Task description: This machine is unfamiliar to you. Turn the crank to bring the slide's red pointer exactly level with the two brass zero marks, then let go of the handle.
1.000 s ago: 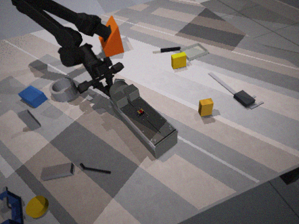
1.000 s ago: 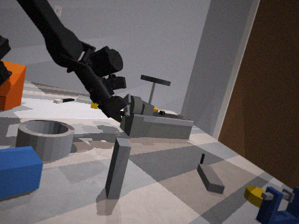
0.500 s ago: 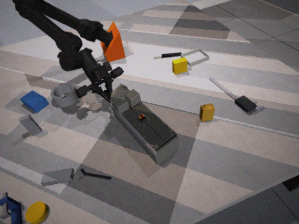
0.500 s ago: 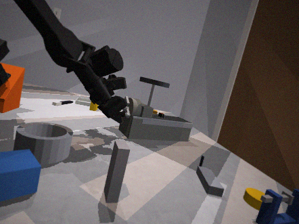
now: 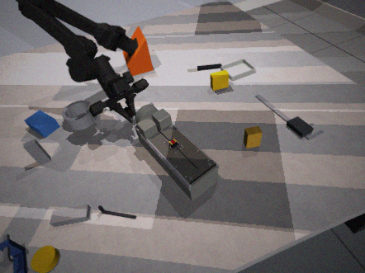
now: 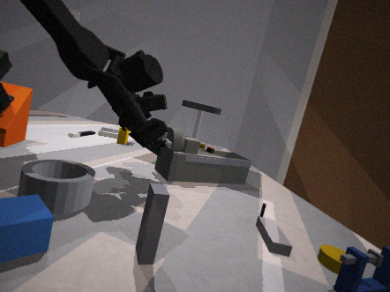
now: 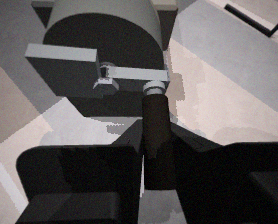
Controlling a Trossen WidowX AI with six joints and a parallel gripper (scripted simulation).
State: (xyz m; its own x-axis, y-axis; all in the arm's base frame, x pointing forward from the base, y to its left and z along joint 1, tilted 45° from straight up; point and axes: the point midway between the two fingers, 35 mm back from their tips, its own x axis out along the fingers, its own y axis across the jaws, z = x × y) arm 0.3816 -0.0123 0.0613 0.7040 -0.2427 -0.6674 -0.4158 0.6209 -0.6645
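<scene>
The red pointer is 140 mm ahead of my gripper tip, 100 mm to the left of it and 20 mm above it. The rest, counted from my gripper tip: black hex key (240 mm ahead, 100 mm to the right, 50 mm below); then dark crank handle (20 mm above, 10 mm to the right, 10 mm behind); then blue block (320 mm to the right, 150 mm behind, 40 mm below).
</scene>
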